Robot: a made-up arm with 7 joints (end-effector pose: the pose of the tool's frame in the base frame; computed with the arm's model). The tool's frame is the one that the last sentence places. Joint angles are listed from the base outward.
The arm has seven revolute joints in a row. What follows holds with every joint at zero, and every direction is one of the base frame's. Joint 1 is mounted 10.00 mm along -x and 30.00 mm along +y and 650.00 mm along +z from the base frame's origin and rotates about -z. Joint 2 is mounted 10.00 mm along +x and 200.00 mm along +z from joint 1 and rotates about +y. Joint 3 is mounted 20.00 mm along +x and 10.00 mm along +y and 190.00 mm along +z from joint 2 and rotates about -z. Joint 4 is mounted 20.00 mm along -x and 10.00 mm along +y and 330.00 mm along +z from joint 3 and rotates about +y. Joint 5 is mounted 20.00 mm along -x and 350.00 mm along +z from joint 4 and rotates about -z. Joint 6 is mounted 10.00 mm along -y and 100.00 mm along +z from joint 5 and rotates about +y. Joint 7 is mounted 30.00 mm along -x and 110.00 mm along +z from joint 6 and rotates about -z. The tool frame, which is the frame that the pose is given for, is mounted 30.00 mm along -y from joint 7; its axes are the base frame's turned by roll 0.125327, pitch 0.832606 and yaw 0.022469 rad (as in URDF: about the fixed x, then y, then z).
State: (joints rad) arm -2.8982 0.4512 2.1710 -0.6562 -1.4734 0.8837 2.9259
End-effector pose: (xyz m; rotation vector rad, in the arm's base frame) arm -0.7412 -0.0796 1.5615 0.6003 -0.7474 -0.6277
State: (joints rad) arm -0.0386 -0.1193 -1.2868 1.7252 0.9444 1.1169 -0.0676
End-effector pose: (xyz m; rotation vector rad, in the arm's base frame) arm 0.1673 0.5012 1.3165 -1.2281 1.9979 -1.5509
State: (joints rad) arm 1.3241 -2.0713 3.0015 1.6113 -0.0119 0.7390 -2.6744
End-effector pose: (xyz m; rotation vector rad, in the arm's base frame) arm -0.1349 0.1580 0.1999 -1.5783 -2.3821 1.1567
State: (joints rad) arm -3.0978 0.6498 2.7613 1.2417 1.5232 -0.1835 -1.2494
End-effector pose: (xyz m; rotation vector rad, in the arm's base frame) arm -0.1170 0.2370 1.6971 -0.4223 1.2878 -0.3140
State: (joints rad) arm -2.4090 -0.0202 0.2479 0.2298 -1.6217 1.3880 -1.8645
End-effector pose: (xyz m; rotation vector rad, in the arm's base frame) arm -0.1576 0.0167 1.8364 1.1586 -0.1880 0.0842
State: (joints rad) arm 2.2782 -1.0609 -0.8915 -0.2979 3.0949 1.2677 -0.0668
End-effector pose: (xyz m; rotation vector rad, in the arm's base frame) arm 0.4583 0.8569 1.1562 1.6317 -1.9127 -0.6320
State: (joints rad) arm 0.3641 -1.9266 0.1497 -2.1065 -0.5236 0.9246 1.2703
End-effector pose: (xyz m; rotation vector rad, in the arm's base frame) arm -0.0318 0.1534 0.2962 1.0143 -2.5636 -0.0545
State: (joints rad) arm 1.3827 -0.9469 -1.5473 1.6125 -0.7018 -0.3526 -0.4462
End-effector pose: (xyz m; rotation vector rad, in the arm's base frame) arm 0.4477 0.4976 1.2317 -0.1113 2.0806 0.2571
